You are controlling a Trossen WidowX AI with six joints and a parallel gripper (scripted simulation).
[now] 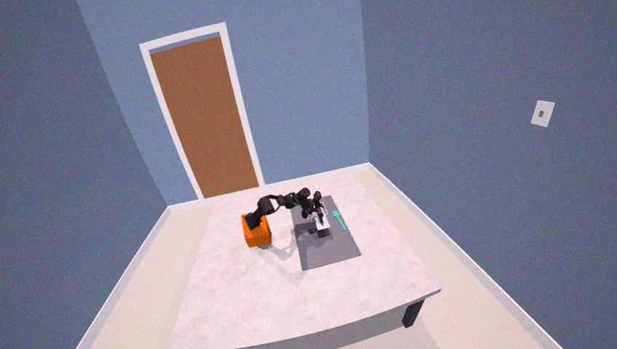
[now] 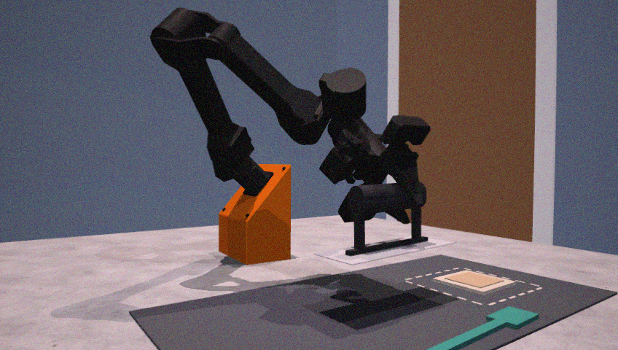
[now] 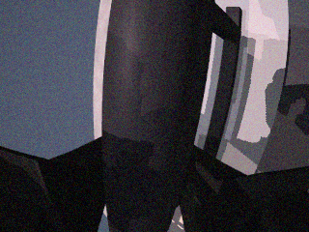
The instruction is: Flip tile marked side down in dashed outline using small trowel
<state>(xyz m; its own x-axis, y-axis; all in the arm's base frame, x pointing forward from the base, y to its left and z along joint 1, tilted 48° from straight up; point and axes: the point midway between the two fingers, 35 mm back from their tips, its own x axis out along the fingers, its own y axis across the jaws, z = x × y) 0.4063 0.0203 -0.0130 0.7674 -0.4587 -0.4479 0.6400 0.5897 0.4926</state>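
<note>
My gripper tip is 15 cm above the dark mat and 3 cm past it. From my gripper tip the other things lie so: tile: 18 cm to the left, 13 cm below, 4 cm behind; then teal t-shaped tool: 13 cm below, 10 cm ahead, 3 cm to the left.
</note>
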